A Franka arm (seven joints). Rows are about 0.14 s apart.
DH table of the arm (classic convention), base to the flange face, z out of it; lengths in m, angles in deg. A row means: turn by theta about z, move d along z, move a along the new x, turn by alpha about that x. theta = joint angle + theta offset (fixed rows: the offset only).
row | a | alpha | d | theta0
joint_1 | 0 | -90 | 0.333 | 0
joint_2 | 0 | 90 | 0 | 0
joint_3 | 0.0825 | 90 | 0.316 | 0
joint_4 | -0.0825 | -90 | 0 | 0
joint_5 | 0 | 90 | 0.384 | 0
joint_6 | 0.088 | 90 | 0 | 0
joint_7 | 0 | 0 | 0.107 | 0
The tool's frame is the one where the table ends.
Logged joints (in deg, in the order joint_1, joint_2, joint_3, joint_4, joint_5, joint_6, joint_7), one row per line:
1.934 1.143 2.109 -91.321 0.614 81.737 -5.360
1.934 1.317 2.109 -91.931 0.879 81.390 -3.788
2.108 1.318 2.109 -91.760 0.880 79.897 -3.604
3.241 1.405 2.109 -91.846 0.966 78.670 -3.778
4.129 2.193 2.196 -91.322 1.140 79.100 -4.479
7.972 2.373 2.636 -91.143 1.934 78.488 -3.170
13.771 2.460 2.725 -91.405 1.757 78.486 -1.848
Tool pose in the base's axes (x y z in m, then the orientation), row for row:
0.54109 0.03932 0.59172 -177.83 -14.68 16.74
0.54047 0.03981 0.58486 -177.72 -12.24 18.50
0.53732 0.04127 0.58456 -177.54 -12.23 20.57
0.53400 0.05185 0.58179 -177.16 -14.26 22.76
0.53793 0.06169 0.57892 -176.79 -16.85 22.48
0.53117 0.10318 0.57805 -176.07 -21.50 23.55
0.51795 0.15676 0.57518 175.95 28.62 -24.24
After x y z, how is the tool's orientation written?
As a rotation vector, in degrees.
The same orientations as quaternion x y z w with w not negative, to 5 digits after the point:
-0.99223 -0.08191 0.09340 0.00682
-0.99227 -0.06834 0.10329 0.00786
-0.99101 -0.06827 0.11482 0.00746
-0.98868 -0.07958 0.12702 0.00712
-0.98757 -0.09413 0.12558 0.00865
-0.98395 -0.12015 0.13161 0.00930
0.97803 0.15909 -0.13474 0.00085

